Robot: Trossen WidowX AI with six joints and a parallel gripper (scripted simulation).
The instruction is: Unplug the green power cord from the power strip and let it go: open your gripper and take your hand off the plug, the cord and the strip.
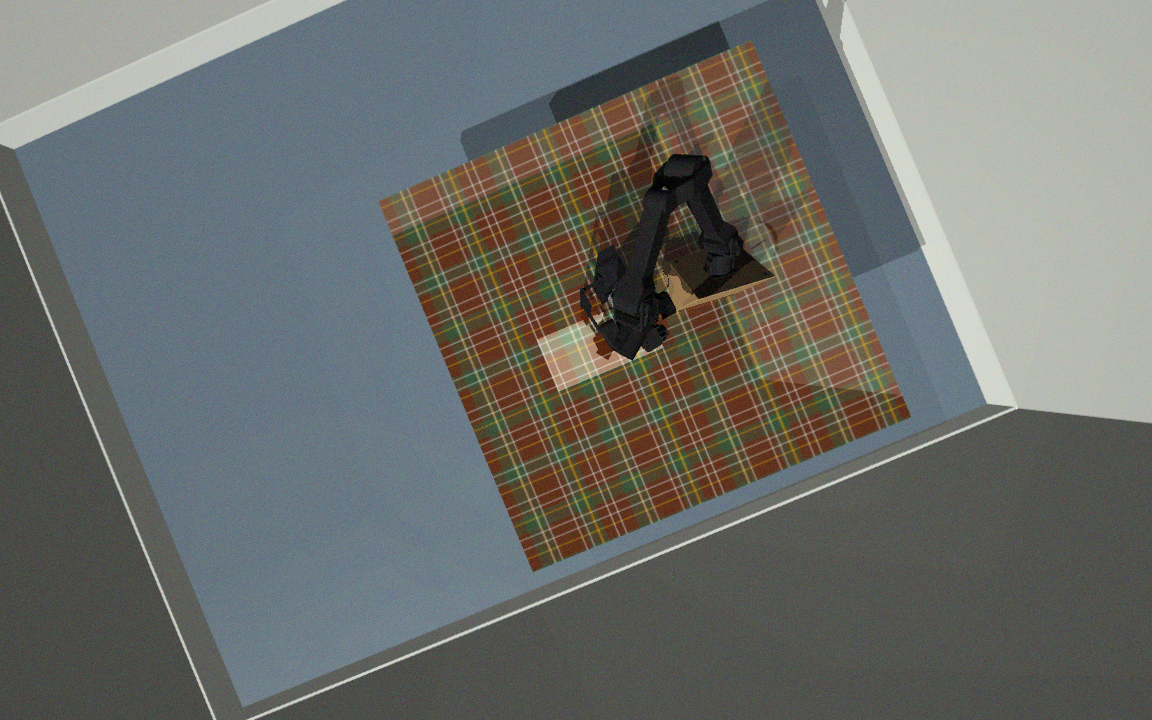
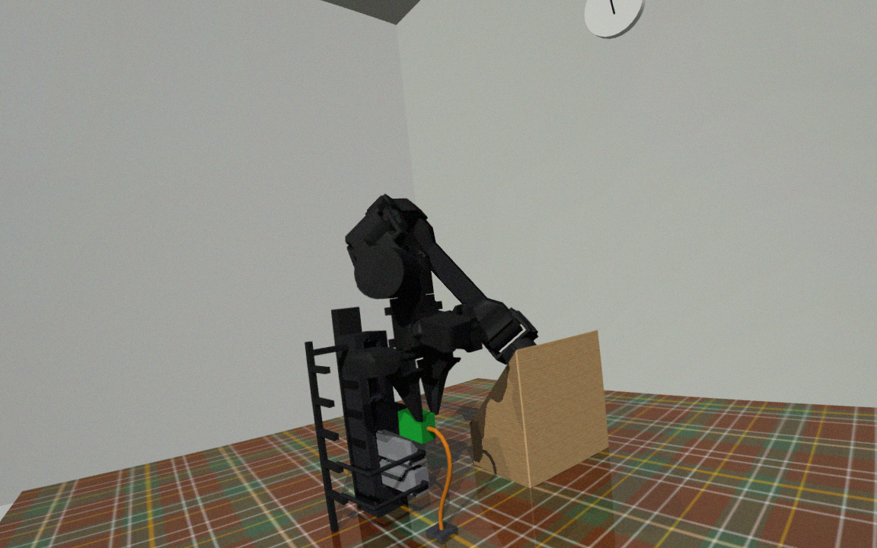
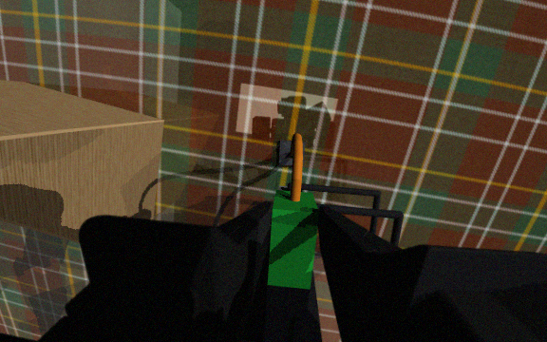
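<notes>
Right now the green plug is 10 mm ahead of my gripper tip and 40 mm to the right of it.
</notes>
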